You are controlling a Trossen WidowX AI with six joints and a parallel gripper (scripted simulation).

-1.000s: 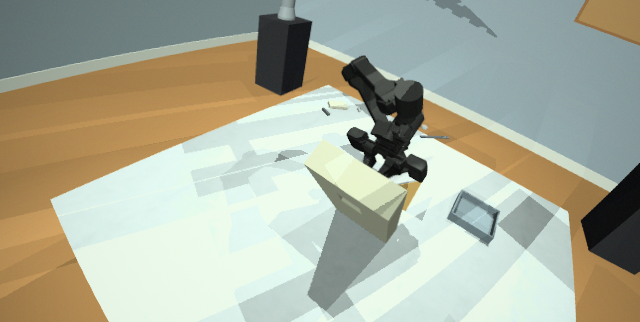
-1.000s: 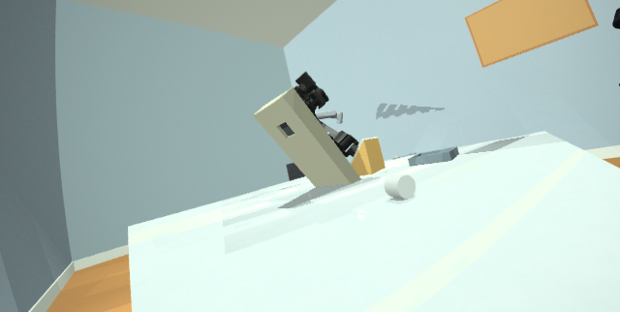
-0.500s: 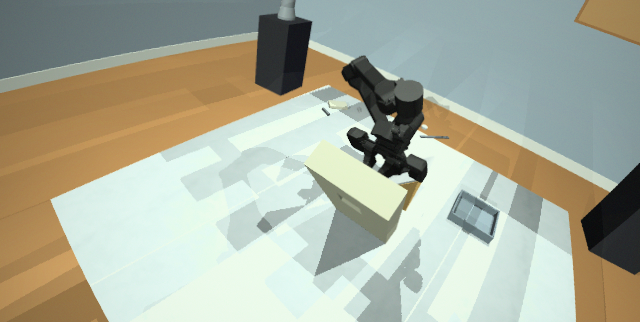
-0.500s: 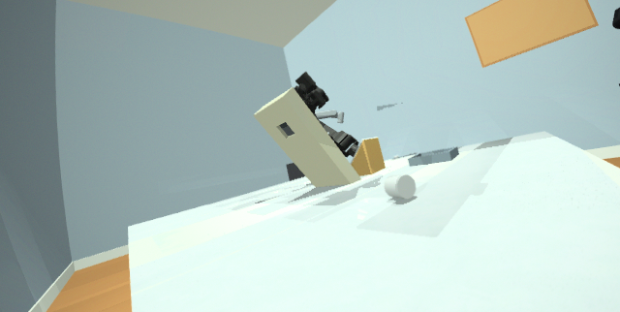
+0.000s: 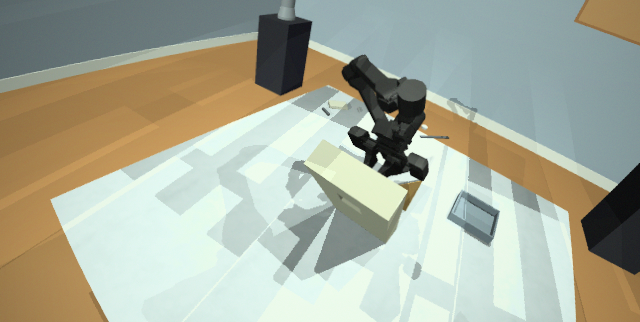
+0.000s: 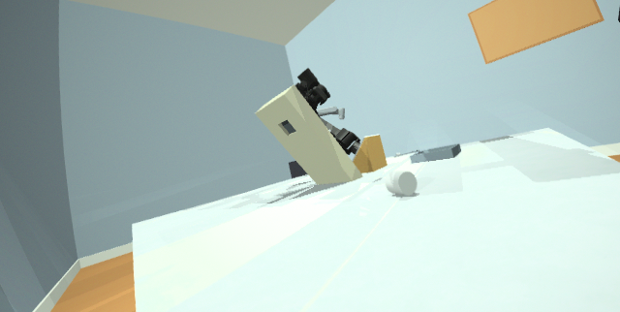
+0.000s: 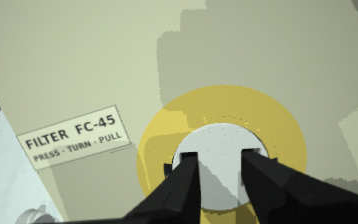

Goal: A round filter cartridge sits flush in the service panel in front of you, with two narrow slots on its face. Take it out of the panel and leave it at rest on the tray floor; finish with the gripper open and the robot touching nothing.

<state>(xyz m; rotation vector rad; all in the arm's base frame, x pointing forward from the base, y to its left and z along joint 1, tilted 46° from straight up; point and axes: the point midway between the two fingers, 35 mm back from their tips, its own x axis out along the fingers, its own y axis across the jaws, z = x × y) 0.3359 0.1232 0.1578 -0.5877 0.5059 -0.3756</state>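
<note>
Now: gripper tip 8 cm above the beige service panel and 4 cm past it. From my gripper tip the other things lie so: grey tray (40 cm behind, 32 cm to the left, 25 cm below); round filter cartridge (1 cm below, 1 cm ahead).
</note>
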